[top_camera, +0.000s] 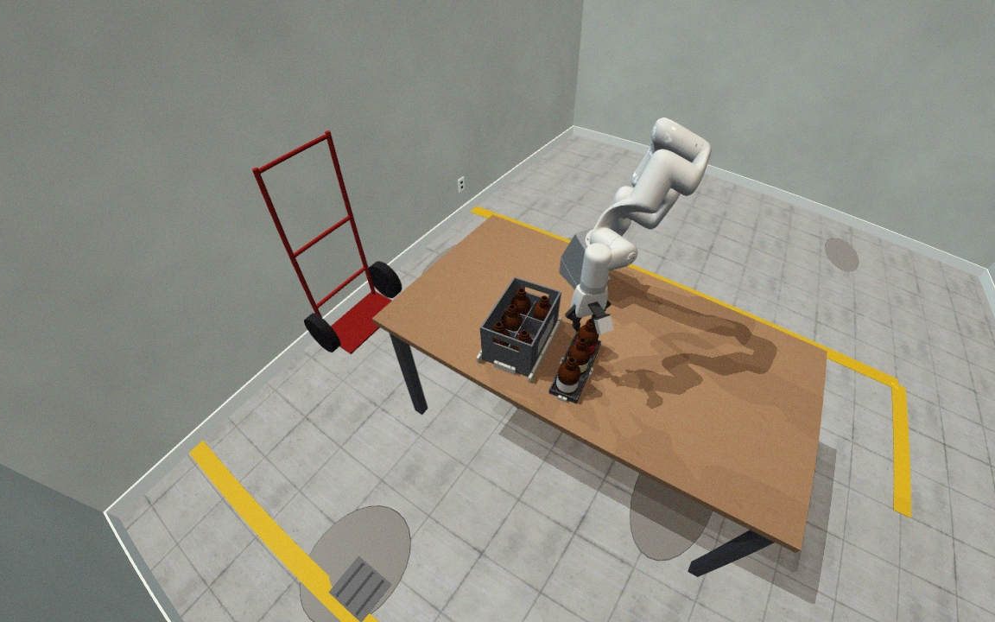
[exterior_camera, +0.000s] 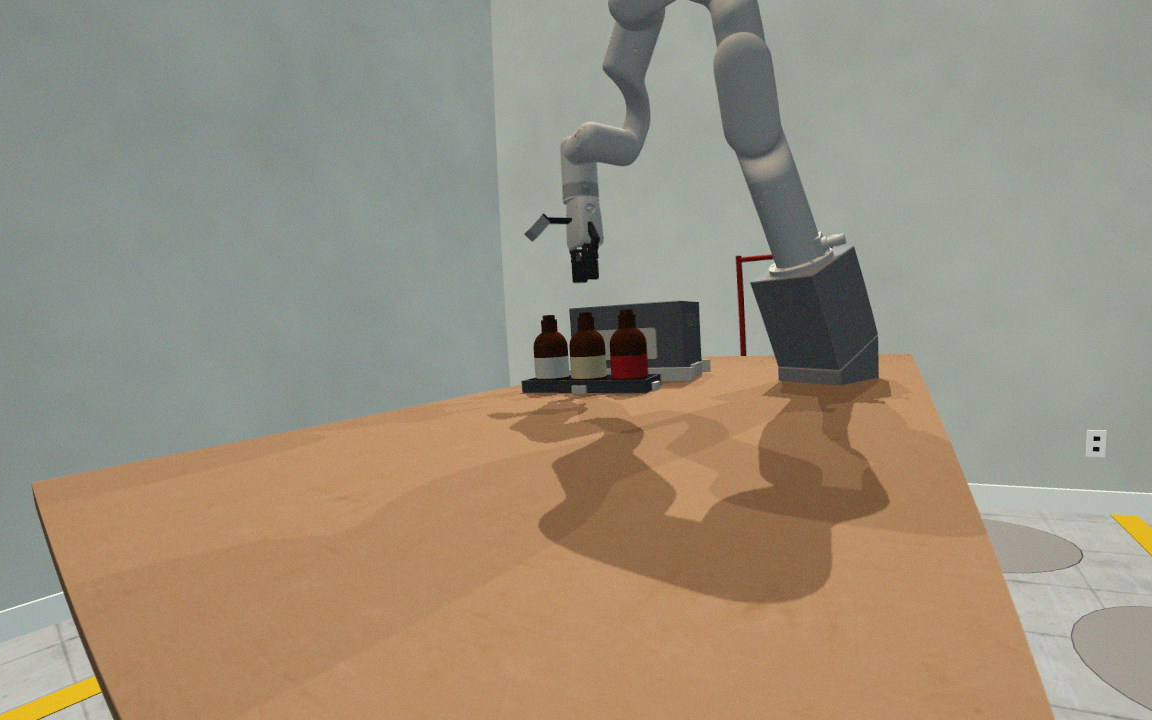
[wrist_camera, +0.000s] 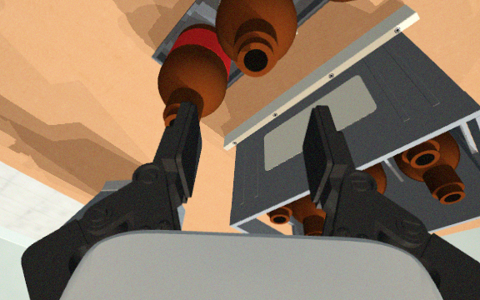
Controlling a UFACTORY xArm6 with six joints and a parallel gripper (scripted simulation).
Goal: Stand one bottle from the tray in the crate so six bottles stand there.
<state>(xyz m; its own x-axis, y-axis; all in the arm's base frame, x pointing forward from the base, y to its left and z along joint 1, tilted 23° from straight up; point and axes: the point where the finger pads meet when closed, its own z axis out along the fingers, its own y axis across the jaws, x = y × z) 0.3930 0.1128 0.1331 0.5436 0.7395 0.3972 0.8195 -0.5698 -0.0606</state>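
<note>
Right now the dark tray is 23 cm below my hand. From my hand the other things lie so: grey crate 23 cm to the right, 16 cm below, 2 cm ahead.
</note>
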